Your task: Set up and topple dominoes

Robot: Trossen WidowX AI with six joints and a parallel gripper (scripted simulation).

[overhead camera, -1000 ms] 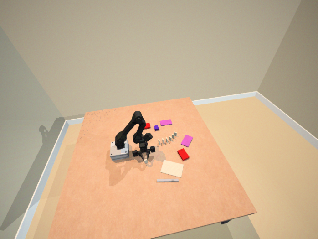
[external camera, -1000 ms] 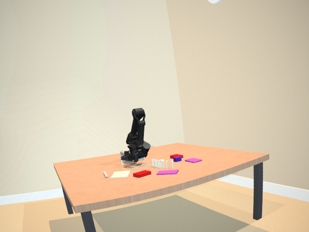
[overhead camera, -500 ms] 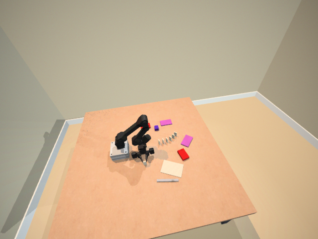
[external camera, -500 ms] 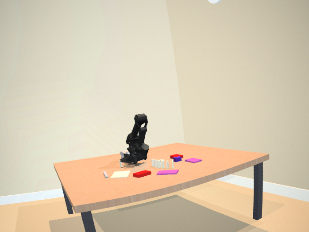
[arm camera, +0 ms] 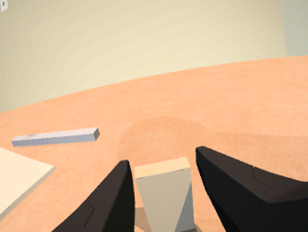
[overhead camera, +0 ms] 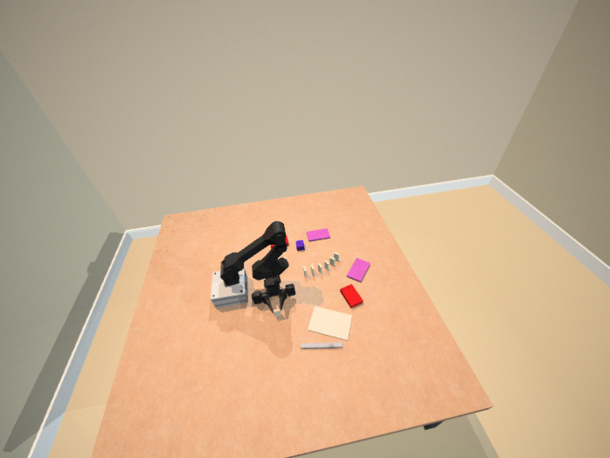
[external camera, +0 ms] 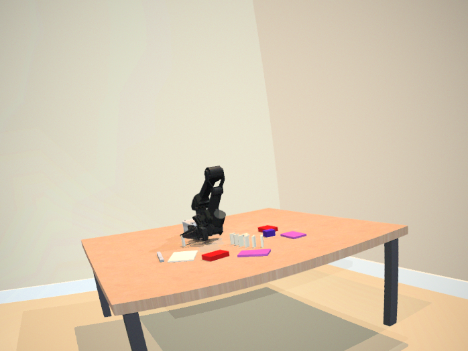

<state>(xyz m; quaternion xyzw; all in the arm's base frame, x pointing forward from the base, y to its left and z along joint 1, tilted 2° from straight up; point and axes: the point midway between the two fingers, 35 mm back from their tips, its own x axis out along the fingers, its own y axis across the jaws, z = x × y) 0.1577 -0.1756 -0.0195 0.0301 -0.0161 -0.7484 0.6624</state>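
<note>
My gripper tip is 35 cm to the right of the purple block, 22 cm short of it and 3 cm above it. Also, from my gripper tip: grey bar 18 cm to the right, 13 cm ahead, 4 cm below; then cream sheet 20 cm ahead, 10 cm to the right, 5 cm below.
</note>
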